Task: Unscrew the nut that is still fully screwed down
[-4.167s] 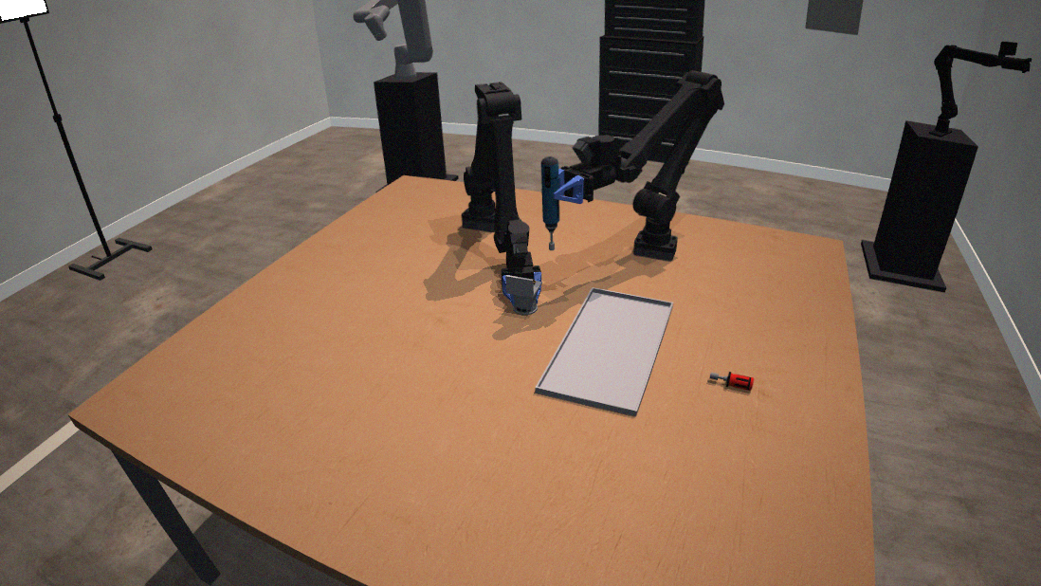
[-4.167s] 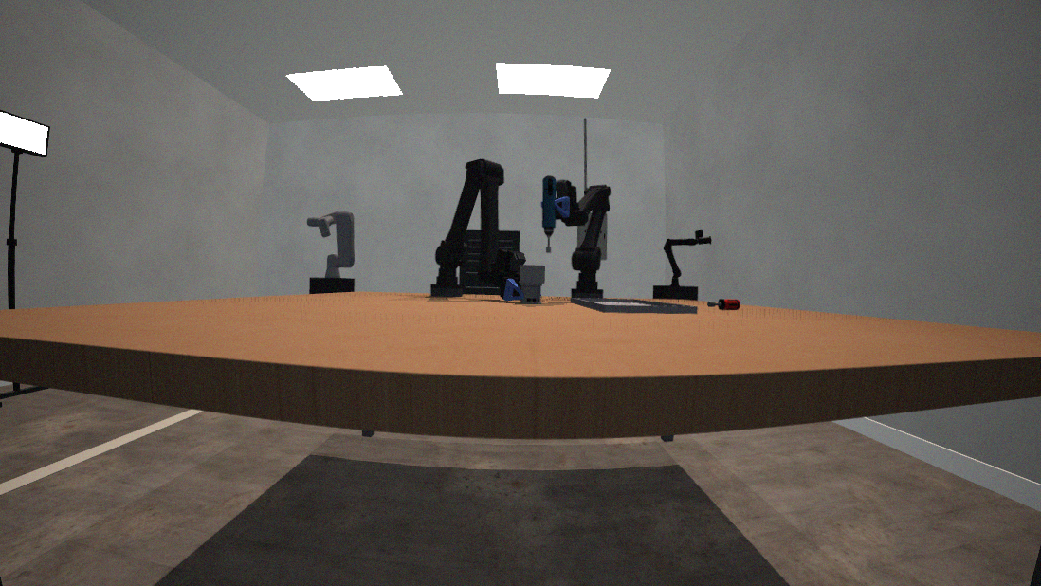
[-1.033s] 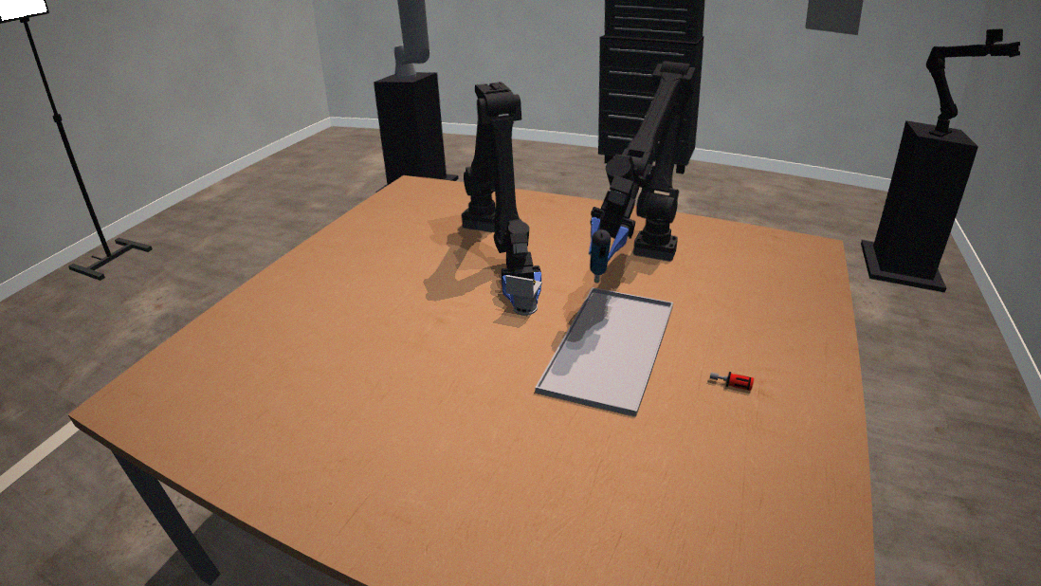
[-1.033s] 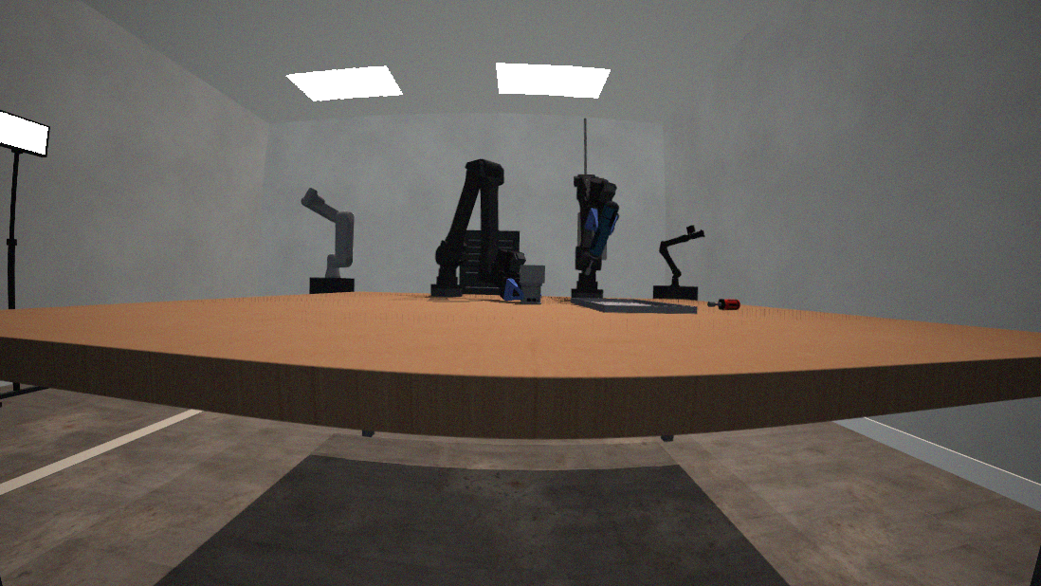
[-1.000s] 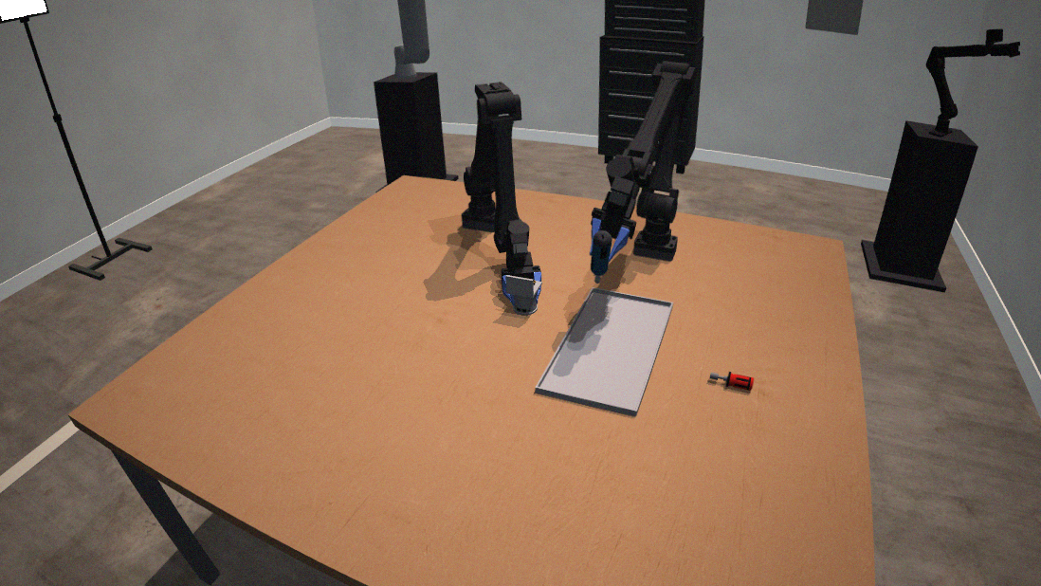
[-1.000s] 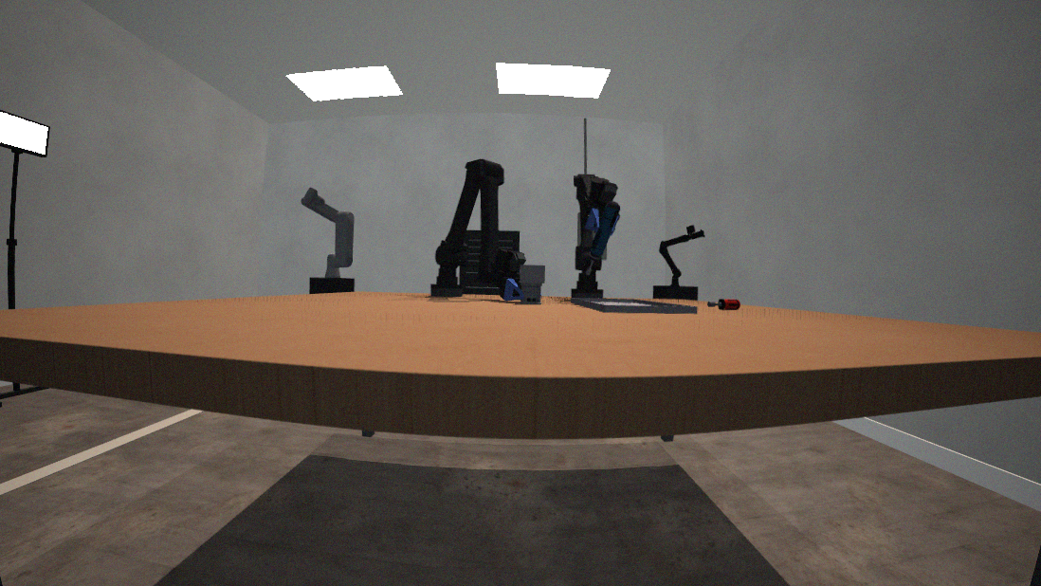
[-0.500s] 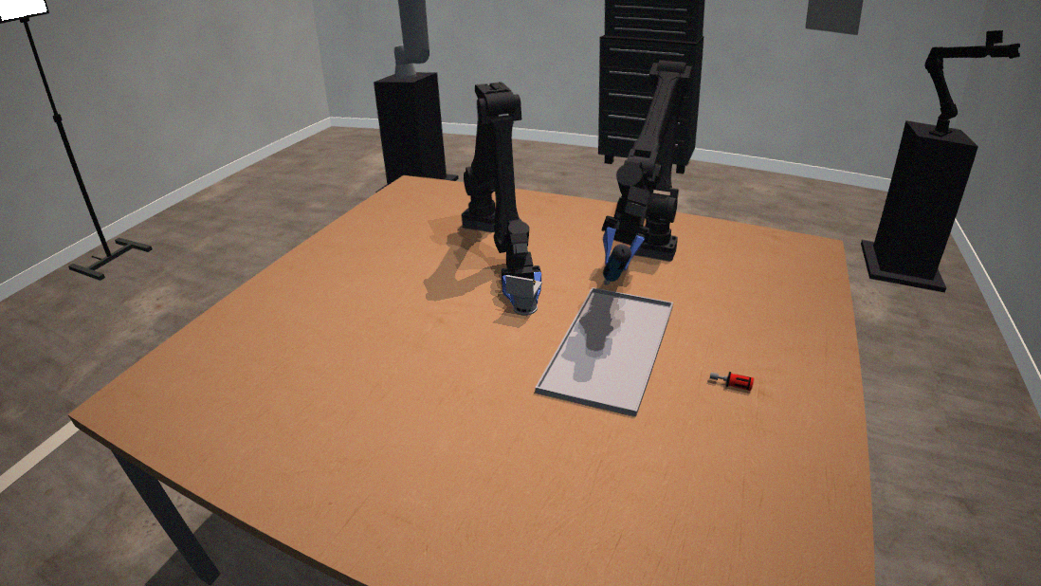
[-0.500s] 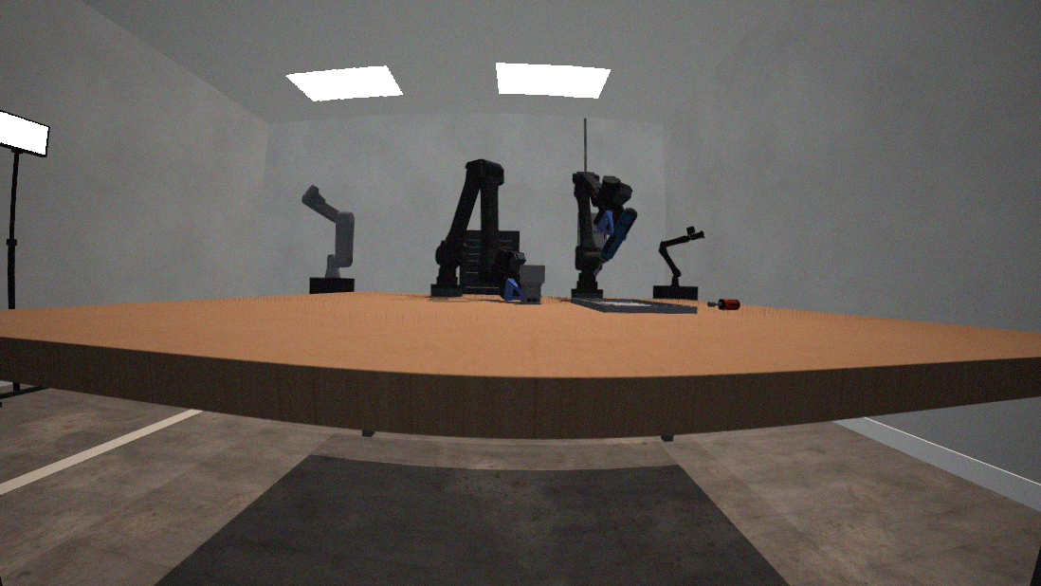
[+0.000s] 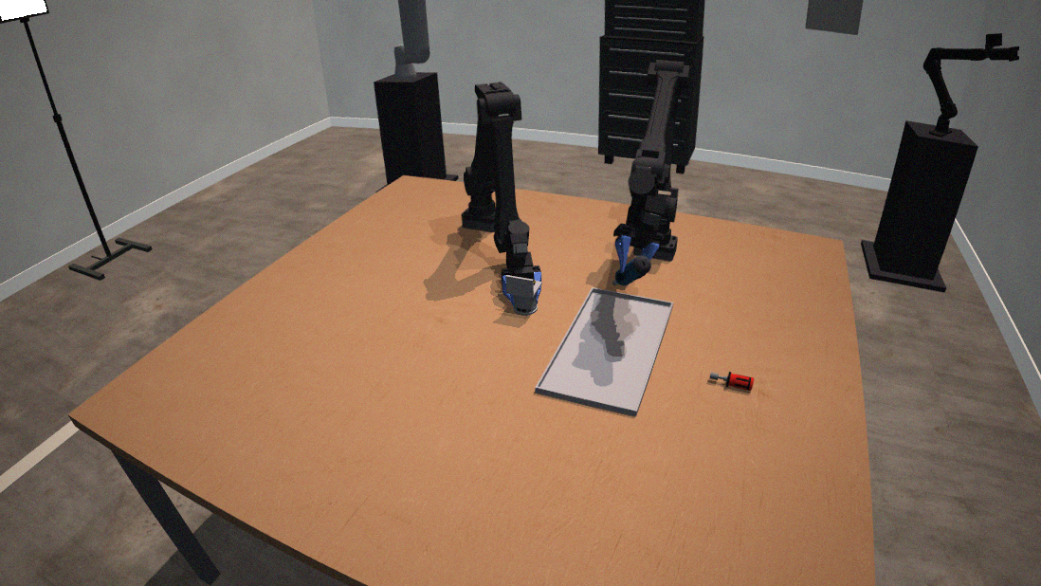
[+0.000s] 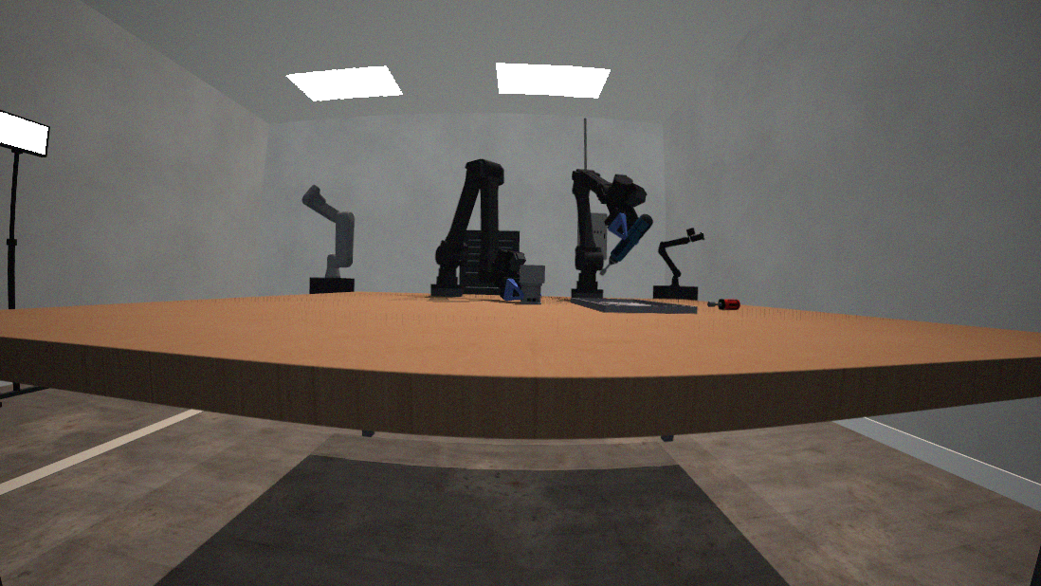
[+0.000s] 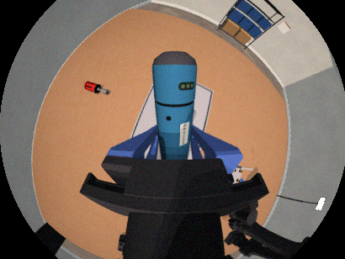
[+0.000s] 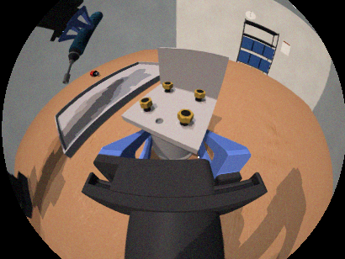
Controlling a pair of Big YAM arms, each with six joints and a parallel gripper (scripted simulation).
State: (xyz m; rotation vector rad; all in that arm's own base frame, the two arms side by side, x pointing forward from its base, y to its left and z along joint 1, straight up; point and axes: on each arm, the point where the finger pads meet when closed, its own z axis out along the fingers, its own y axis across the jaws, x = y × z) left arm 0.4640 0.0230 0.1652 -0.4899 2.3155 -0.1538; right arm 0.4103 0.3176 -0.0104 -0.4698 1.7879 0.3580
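Now: the joint module 1 cm above my right hand. Also, from my right hand: flat grey tray 25 cm to the left, 8 cm ahead, 2 cm below; then red-handled tool 54 cm to the left, 13 cm ahead, 1 cm below; then grey bracket 5 cm above.
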